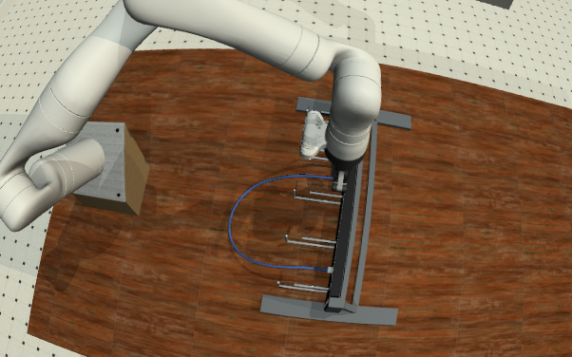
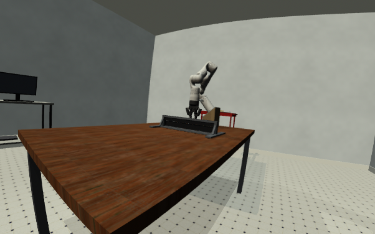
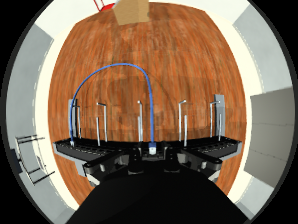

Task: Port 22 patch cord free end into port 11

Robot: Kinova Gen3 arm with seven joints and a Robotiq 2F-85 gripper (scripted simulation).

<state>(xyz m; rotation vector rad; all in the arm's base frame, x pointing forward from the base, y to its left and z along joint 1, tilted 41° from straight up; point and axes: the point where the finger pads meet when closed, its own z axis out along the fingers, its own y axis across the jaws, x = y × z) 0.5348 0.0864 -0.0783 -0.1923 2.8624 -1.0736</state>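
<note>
The plug lies 10 mm below my hand and 10 mm ahead of it.
</note>
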